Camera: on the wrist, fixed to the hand. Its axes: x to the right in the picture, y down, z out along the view.
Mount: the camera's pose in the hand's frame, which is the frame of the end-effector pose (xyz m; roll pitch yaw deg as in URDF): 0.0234 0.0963 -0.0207 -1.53 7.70 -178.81
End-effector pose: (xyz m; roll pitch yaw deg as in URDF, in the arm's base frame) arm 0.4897 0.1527 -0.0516 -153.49 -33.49 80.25
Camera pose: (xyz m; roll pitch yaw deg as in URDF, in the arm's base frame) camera 0.5893 0.1691 -0.0591 153.19 26.04 -97.11
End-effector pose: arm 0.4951 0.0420 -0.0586 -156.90 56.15 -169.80
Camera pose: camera 0.4805 0.1376 -0.0885 151.52 -63.63 14.54
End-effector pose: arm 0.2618 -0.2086 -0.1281 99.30 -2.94 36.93
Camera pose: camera 0.2735 -0.1937 -0.0286 -101.30 2.84 -150.87
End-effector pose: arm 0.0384 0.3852 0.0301 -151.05 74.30 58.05
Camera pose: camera 0.1072 0.3174 -0.0001 131.98 -81.20 -104.12
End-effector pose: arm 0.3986 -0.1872 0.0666 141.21 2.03 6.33
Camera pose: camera 0.4314 -0.2460 0.1422 -142.35 -7.27 -179.45
